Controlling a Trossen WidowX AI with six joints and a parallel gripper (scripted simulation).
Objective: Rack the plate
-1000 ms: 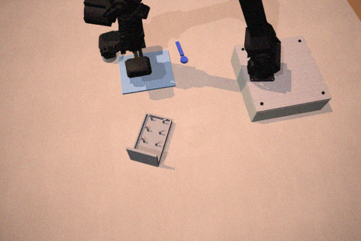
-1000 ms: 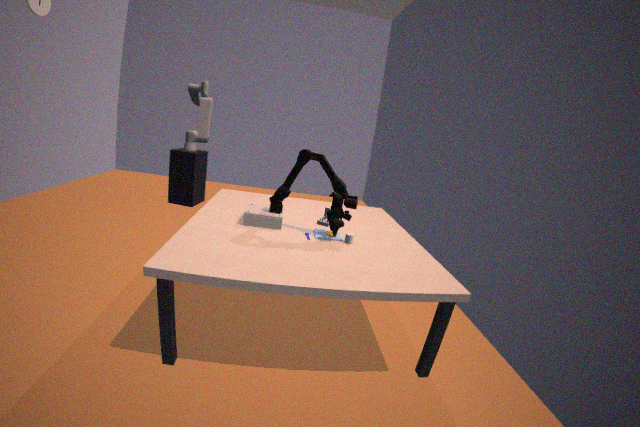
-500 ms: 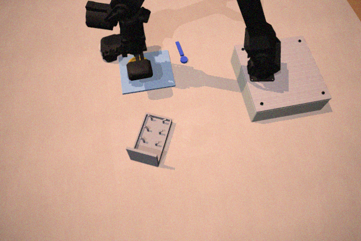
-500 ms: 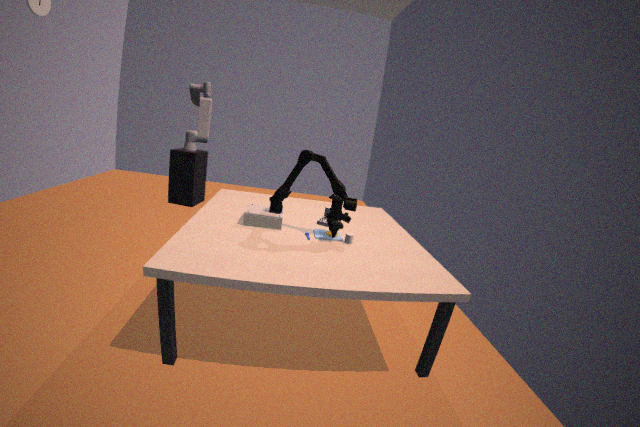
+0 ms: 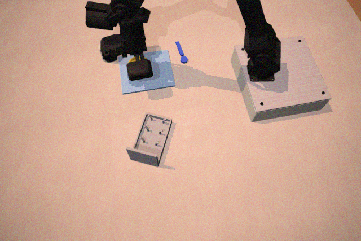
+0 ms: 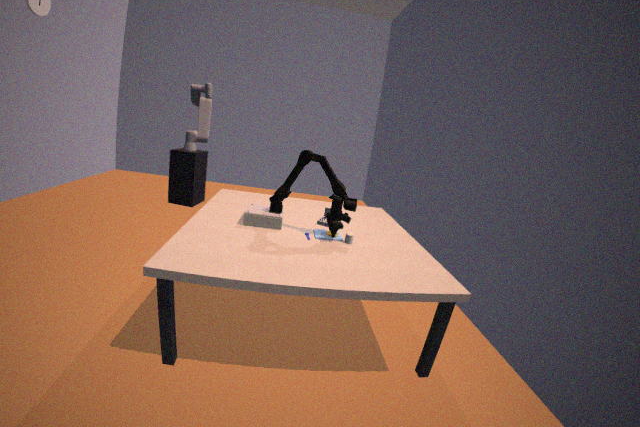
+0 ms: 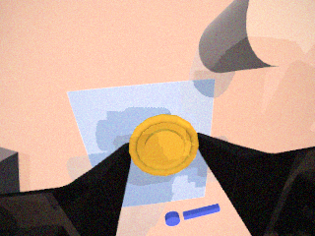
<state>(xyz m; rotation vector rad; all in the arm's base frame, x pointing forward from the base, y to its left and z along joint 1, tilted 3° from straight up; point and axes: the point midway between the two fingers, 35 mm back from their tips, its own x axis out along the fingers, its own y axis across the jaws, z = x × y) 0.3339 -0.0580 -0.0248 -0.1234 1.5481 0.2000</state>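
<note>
My gripper tip is 2 cm past the light blue mat, 1 cm to the right of it and 1 cm above it. Round my gripper tip: yellow plate (1 cm above); then grey dish rack (22 cm to the left, 4 cm behind, 1 cm above); then blue spoon (13 cm behind, 5 cm to the right, 1 cm below).
</note>
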